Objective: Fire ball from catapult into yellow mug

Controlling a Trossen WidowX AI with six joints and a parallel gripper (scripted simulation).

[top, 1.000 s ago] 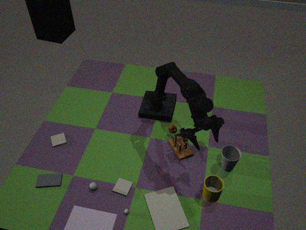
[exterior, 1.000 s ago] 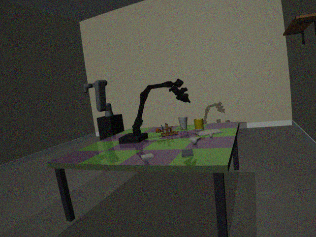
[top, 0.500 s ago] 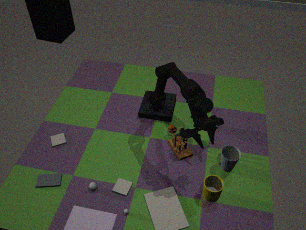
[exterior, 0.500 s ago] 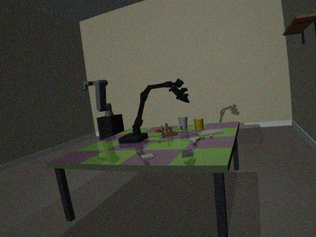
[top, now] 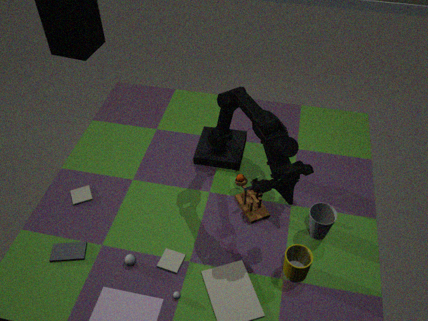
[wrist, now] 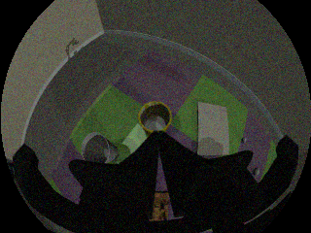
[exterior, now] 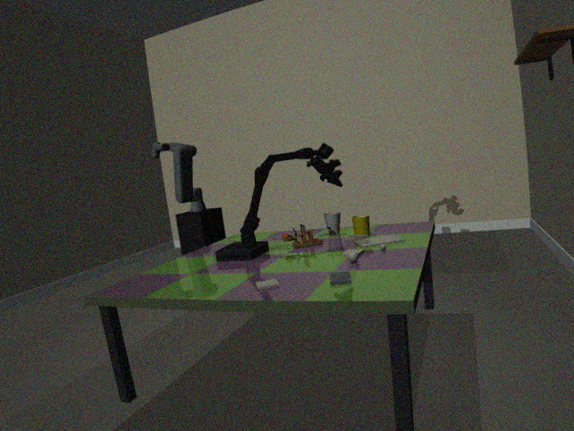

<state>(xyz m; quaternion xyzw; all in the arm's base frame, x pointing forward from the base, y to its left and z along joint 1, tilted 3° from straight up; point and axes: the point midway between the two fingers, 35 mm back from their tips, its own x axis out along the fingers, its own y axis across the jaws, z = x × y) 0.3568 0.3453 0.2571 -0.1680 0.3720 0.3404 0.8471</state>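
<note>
Now: the orange ball 24 cm behind my gripper tip, 22 cm to the right of it and 21 cm below it. From my gripper tip the other things lie so: yellow mug: 6 cm ahead, 6 cm to the left, 24 cm below; then white sheet: 21 cm ahead, 12 cm to the right, 27 cm below; then wooden catapult: 20 cm behind, 17 cm to the right, 22 cm below.
</note>
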